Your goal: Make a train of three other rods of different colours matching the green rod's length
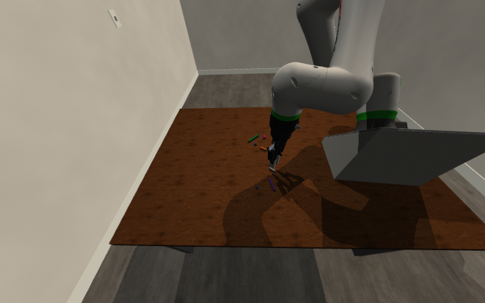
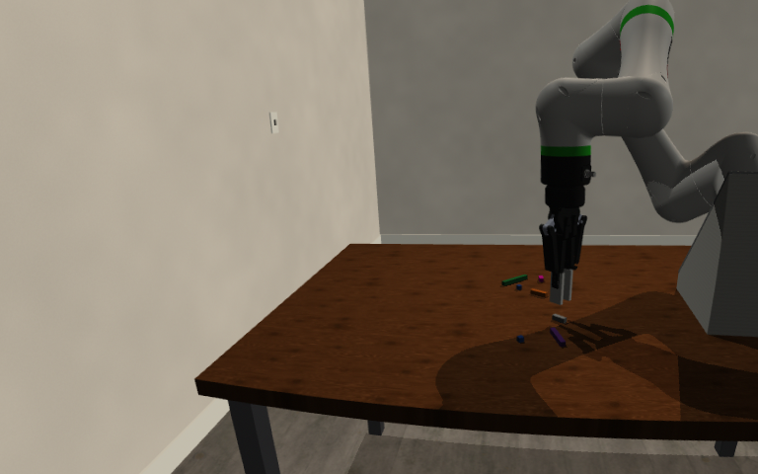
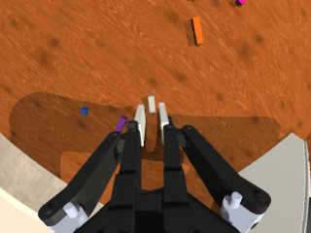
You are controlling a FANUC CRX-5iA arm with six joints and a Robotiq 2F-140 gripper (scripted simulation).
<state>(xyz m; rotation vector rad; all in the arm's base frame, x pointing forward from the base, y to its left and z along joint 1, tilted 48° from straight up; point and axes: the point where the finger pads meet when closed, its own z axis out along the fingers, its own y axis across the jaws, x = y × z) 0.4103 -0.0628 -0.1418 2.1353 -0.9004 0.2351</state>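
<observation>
Now: hand 70 mm above the grey rod. From my hand the other things lie so: orange rod: 140 mm to the right, 70 mm below, 30 mm ahead; magenta rod: 230 mm to the right, 70 mm below, 20 mm ahead; purple rod: 80 mm to the left, 70 mm below, 10 mm ahead.
</observation>
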